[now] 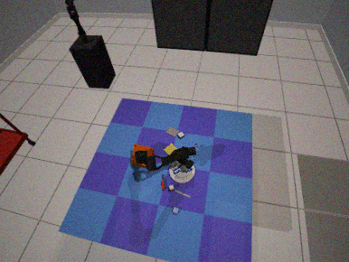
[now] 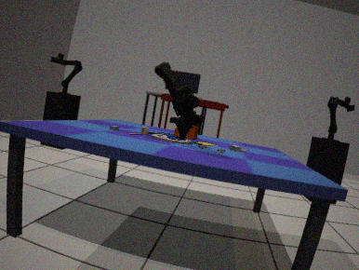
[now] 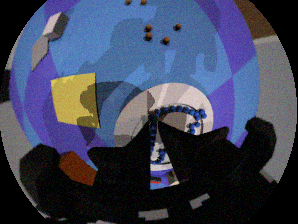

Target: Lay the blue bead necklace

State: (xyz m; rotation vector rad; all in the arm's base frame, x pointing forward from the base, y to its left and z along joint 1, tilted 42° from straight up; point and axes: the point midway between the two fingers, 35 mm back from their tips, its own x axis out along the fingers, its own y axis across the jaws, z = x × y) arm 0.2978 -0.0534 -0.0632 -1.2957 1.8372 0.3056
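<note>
Now: gripper tip 1 cm short of the round white bead board, 5 cm to the left of it and 1 cm above it. From my gripper tip the other things lie so: red-handled tool (12 cm behind, 17 cm to the right, 1 cm below); yellow card (10 cm behind, 11 cm to the left, 1 cm below); thin pale stick (4 cm ahead, 23 cm to the right, 1 cm below).
</note>
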